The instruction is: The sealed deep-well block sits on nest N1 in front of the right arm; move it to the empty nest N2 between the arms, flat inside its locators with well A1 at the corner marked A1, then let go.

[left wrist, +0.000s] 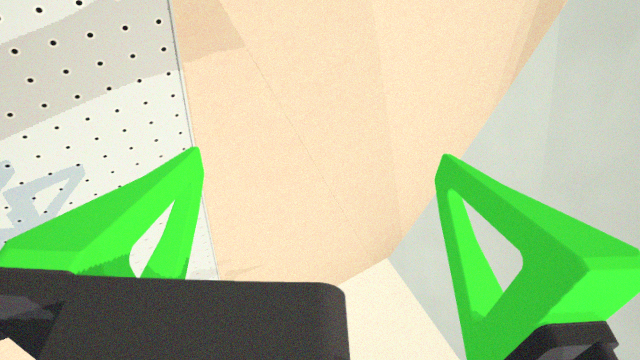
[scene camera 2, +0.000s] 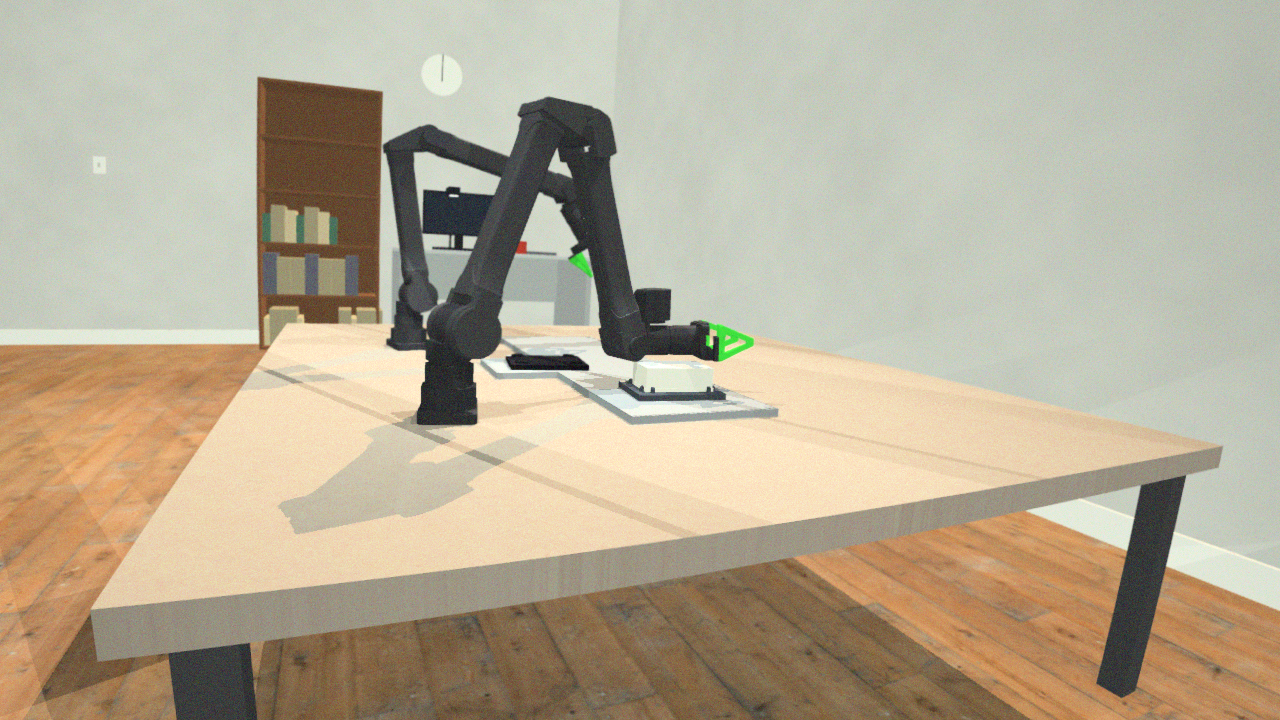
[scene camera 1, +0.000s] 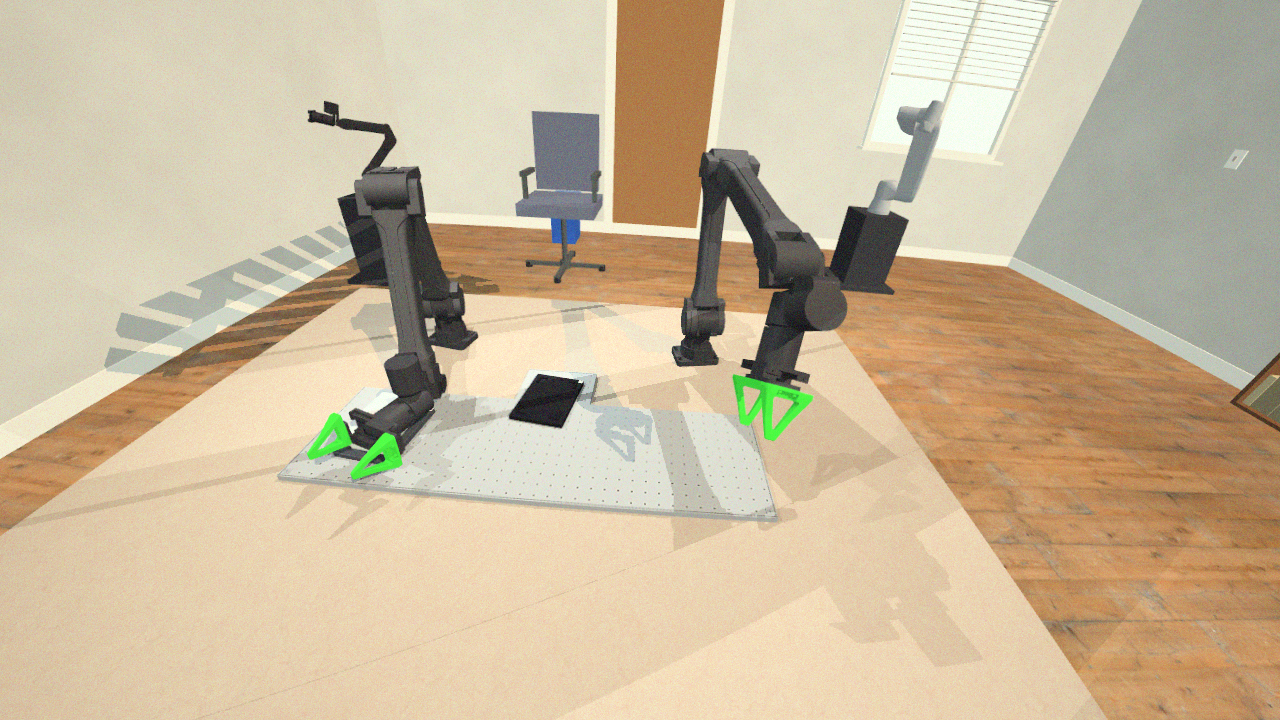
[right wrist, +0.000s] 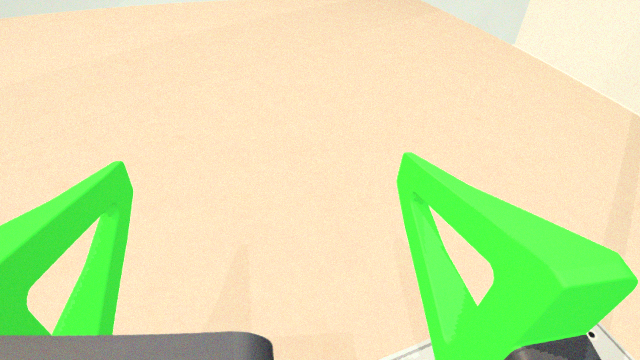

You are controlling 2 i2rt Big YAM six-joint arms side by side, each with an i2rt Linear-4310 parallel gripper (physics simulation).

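Note:
The white sealed block sits flat on dark nest N1; the right arm hides it in scene camera 1. The dark, empty nest N2 lies between the arms. My right gripper is open and empty, roughly level, above and beyond the block in scene camera 2. My left gripper is open and empty, pointing down high near the board's right end in scene camera 1; it is partly hidden in scene camera 2. The A1 marks are too small to read.
A light perforated board lies on the wooden table. The right forearm passes over the N1 side. N2 stands near the board's rear edge in scene camera 1.

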